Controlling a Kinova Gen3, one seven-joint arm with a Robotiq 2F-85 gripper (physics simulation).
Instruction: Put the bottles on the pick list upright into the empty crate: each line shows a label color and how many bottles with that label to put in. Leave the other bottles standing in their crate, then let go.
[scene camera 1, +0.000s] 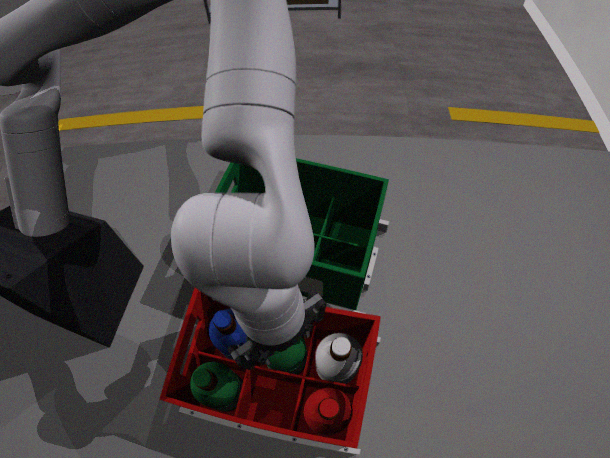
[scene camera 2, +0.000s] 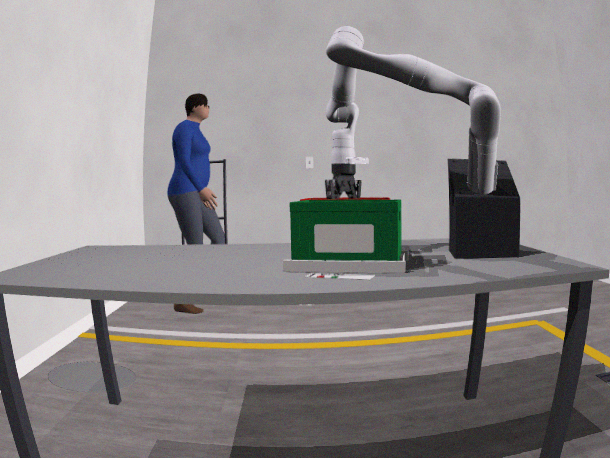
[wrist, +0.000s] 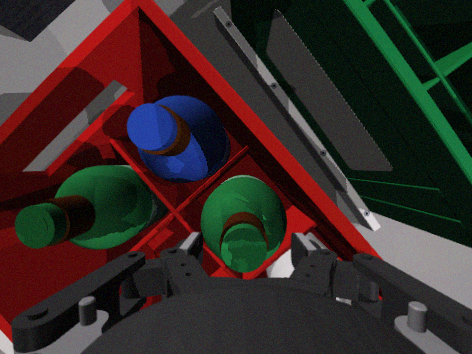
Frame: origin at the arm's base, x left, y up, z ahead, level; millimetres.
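Seen in the pictures: gripper, fingertip midpoint: (wrist: 246, 246); arm's base at its link origin: (scene camera 1: 45, 223) (scene camera 2: 480, 185).
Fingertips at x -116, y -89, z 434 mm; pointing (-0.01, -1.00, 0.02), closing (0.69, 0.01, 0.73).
Note:
Offsets run from my fingertips to a thing's top centre. "spot": to the spot under its first point. Level surfaces: height alone.
My gripper (scene camera 1: 280, 347) (scene camera 2: 343, 195) (wrist: 246, 246) is open, its fingers on either side of the cap of a green bottle {dx +5, dy +33, dz -8 mm} (scene camera 1: 290, 357) (wrist: 243, 200) that stands in the back middle compartment of the red crate (scene camera 1: 368, 380) (wrist: 251, 120). A blue bottle {dx +20, dy +33, dz -94 mm} (scene camera 1: 225, 335) (wrist: 195, 150) stands back left, a white bottle {dx +1, dy +33, dz +82 mm} (scene camera 1: 330, 362) back right, another green bottle {dx -71, dy +33, dz -107 mm} (scene camera 1: 215, 387) (wrist: 107, 205) front left and a red bottle {dx -88, dy +33, dz +74 mm} (scene camera 1: 320, 417) front right. The green crate (scene camera 1: 335, 287) (scene camera 2: 302, 230) shows empty compartments at its right; the arm hides its left. The pick list {spot: dx +378, dy -128, dz -22 mm} (scene camera 2: 355, 276) has red and green marks, too small to read.
The two crates stand close together on the grey table {dy -130 mm} (scene camera 1: 475, 300) (scene camera 2: 200, 270). The black robot base (scene camera 1: 75, 280) (scene camera 2: 485, 225) stands to the left in scene camera 1. A person in blue (scene camera 2: 190, 155) stands behind the table. The arm passes over the green crate.

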